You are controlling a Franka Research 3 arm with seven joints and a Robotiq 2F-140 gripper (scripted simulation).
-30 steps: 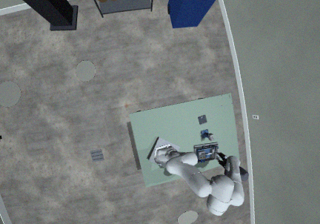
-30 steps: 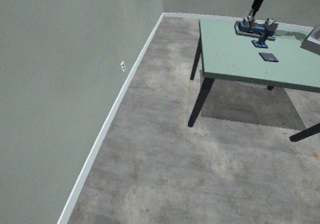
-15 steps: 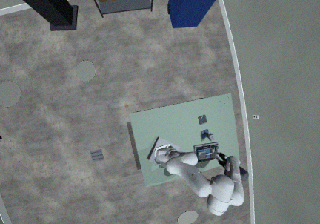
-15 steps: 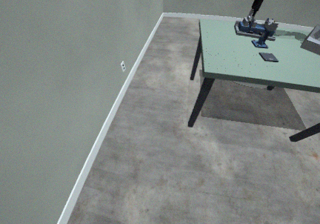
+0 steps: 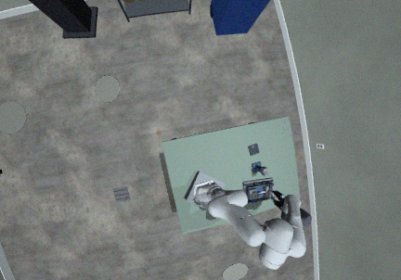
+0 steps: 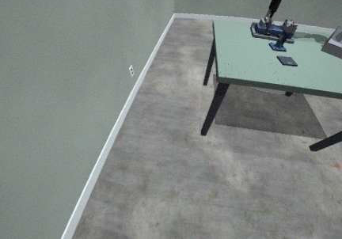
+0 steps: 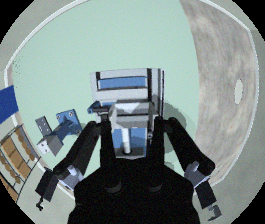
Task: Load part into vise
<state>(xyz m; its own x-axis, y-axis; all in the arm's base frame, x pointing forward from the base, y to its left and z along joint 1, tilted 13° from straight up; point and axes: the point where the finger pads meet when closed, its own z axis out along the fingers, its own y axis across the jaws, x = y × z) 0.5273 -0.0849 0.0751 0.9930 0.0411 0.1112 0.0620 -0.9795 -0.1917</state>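
Right now the part is 2 cm below my hand. Also, from my hand: vise 7 cm behind, 2 cm to the left, 8 cm below.
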